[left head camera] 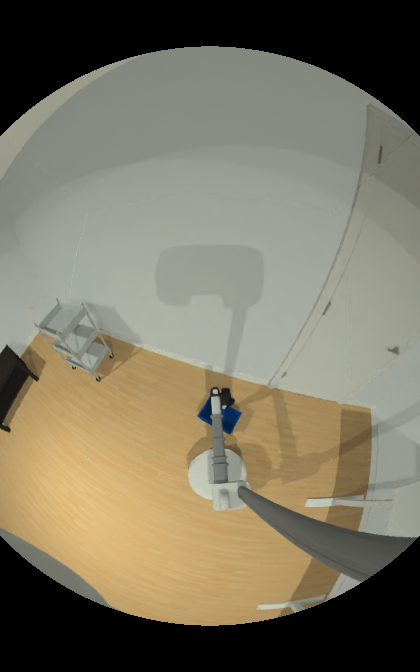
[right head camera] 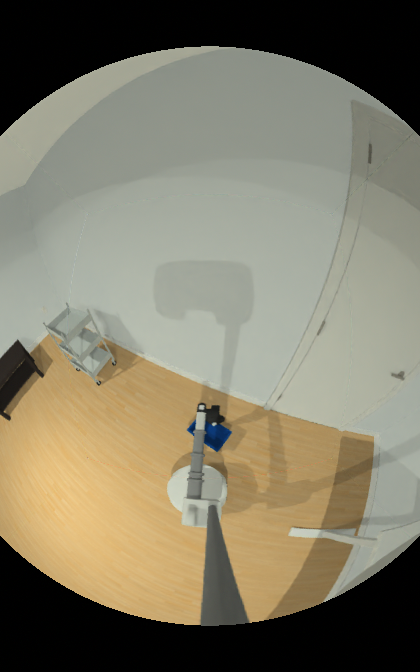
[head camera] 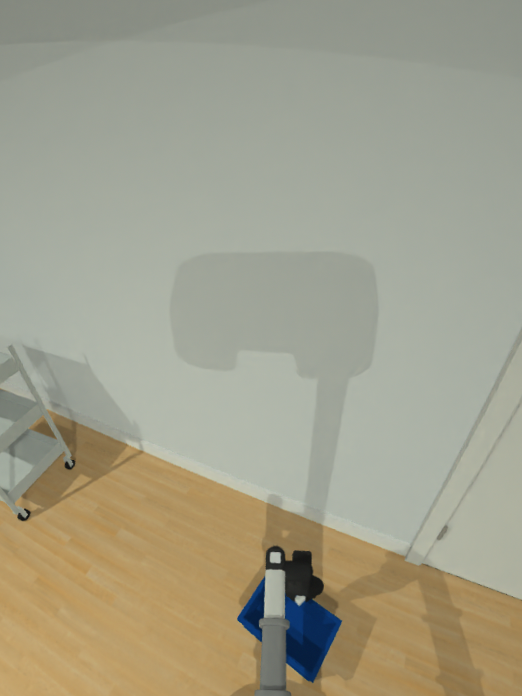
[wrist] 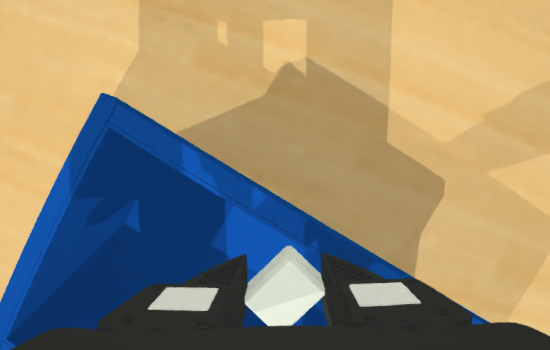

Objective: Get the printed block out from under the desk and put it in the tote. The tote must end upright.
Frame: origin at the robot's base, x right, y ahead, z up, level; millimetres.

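Seen in the pictures: gripper, between the fingertips: (head camera: pixel 299 598) (wrist: pixel 284 277).
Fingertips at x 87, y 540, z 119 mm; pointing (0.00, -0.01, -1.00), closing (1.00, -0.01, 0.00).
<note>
A point is followed by its place in that frame.
My gripper (head camera: pixel 300 594) {x 87, y 540, z 119 mm} (wrist: pixel 284 277) {x 87, y 540, z 119 mm} is shut on the small white printed block (head camera: pixel 300 600) {x 88, y 527, z 135 mm} (wrist: pixel 285 295) {x 87, y 537, z 135 mm}, which is held with a corner pointing up in the wrist view. The blue tote (head camera: pixel 317 626) {x 157, y 493, z -25 mm} (left head camera: pixel 231 419) (right head camera: pixel 220 439) (wrist: pixel 200 165) {x 40, y 598, z 92 mm} stands upright on the floor, its open side up. The gripper and block are over the tote, near its far wall. The block's height above the tote's floor cannot be told. The arm covers part of the tote in the head view.
A grey three-shelf cart (head camera: pixel 33 471) {x -1123, y 970, z 155 mm} (left head camera: pixel 97 330) (right head camera: pixel 103 337) stands by the wall at left. Dark furniture (left head camera: pixel 12 375) (right head camera: pixel 17 367) is farther left. A door is at right. White floor-level feet (left head camera: pixel 335 501) (right head camera: pixel 322 532) show at lower right. The wall is beyond the tote.
</note>
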